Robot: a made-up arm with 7 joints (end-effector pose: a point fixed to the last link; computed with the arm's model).
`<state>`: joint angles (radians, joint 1 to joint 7).
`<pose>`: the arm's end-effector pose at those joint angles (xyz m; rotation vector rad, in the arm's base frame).
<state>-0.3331 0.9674 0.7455 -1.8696 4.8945 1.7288 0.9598</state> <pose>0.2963 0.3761 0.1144 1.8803 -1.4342 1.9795</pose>
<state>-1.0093 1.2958 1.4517 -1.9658 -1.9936 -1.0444 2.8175</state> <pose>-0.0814 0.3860 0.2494 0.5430 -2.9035 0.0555</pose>
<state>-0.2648 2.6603 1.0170 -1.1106 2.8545 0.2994 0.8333</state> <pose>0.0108 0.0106 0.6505 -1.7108 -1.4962 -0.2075</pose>
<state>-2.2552 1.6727 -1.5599 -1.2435 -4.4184 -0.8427 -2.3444</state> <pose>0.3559 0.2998 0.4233 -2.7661 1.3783 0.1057</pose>
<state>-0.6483 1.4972 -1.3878 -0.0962 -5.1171 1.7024 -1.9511</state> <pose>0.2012 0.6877 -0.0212 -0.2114 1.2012 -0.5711</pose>
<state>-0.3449 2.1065 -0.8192 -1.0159 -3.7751 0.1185 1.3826</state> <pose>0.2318 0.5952 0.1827 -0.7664 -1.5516 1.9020</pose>
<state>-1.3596 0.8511 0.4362 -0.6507 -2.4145 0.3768 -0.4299</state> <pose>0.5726 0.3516 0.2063 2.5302 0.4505 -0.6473</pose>
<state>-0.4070 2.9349 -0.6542 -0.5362 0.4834 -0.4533 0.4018</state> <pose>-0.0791 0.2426 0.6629 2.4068 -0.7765 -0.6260</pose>
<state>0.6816 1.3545 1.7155 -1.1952 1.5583 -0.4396 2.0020</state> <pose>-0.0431 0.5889 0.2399 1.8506 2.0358 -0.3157</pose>
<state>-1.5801 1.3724 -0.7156 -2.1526 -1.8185 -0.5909 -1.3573</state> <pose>0.3107 -0.0119 0.2735 -1.2309 -0.9020 0.0160</pose>
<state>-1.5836 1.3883 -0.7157 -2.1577 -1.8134 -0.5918 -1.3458</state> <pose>0.3072 -0.0084 0.2753 -1.2300 -0.9039 0.0284</pose>
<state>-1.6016 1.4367 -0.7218 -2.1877 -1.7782 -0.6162 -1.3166</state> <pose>0.2926 -0.0012 0.2782 -1.2037 -0.8918 0.0653</pose>
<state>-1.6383 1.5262 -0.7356 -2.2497 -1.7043 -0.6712 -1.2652</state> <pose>0.2639 0.0099 0.2806 -1.1436 -0.8635 0.1391</pose>
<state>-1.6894 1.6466 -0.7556 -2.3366 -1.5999 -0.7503 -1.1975</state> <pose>0.2250 0.0231 0.2786 -1.0557 -0.8254 0.2512</pose>
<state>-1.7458 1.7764 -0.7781 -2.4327 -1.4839 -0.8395 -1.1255</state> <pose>0.1841 0.0354 0.2703 -0.9562 -0.7856 0.3881</pose>
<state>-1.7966 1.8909 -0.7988 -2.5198 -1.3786 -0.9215 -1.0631</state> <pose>0.1495 0.0448 0.2576 -0.8649 -0.7497 0.5207</pose>
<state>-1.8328 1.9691 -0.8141 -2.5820 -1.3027 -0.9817 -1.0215</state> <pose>0.1267 0.0501 0.2458 -0.7977 -0.7218 0.6172</pose>
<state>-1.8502 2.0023 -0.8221 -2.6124 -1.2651 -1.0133 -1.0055</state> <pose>0.1168 0.0517 0.2391 -0.7606 -0.7055 0.6594</pose>
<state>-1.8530 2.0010 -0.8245 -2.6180 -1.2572 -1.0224 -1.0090</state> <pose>0.1162 0.0508 0.2376 -0.7468 -0.6988 0.6580</pose>
